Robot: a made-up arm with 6 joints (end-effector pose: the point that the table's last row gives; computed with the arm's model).
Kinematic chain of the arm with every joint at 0, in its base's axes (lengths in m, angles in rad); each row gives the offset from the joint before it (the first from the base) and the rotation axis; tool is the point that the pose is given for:
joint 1: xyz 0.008 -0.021 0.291 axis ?
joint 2: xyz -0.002 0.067 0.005 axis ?
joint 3: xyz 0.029 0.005 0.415 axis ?
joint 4: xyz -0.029 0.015 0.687 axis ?
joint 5: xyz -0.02 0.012 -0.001 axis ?
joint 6: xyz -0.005 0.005 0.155 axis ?
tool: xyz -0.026 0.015 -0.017
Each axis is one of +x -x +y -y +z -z.
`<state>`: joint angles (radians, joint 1 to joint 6).
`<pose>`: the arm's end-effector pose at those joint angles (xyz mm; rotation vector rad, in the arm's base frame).
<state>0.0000 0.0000 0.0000 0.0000 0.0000 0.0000</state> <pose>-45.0 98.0 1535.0 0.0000 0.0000 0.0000</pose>
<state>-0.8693 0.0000 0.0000 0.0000 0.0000 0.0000</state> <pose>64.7 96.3 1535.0 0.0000 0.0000 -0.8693</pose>
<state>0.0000 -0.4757 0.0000 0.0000 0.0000 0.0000</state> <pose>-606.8 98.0 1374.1 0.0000 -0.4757 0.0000</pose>
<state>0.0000 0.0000 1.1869 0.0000 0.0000 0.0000</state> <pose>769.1 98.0 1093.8 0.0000 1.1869 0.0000</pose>
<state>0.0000 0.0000 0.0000 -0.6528 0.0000 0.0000</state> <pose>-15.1 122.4 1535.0 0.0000 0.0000 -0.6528</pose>
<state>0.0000 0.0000 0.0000 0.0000 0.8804 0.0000</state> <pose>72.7 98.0 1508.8 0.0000 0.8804 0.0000</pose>
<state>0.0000 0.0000 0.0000 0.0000 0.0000 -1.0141</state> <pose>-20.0 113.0 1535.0 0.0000 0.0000 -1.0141</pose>
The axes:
joint 1: +z
joint 2: +y
joint 3: +y
joint 4: +z
joint 5: +y
joint 6: +z

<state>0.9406 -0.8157 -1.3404 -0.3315 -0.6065 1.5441</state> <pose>-594.6 -649.4 48.8 -0.5044 -2.7230 0.3913</pose>
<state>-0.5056 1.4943 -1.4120 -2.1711 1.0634 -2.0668</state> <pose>355.8 -239.6 1036.7 -0.2697 -1.0791 1.3584</pose>
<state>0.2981 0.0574 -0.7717 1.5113 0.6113 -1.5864</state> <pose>-535.1 -23.5 1263.5 -0.4498 -0.7504 -0.0088</pose>
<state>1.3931 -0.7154 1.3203 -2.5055 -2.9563 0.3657</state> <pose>-58.0 43.0 1079.7 2.0010 2.1228 -0.6563</pose>
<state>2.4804 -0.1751 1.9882 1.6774 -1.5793 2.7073</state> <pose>-448.3 421.9 547.0 -1.7803 0.0146 -1.0200</pose>
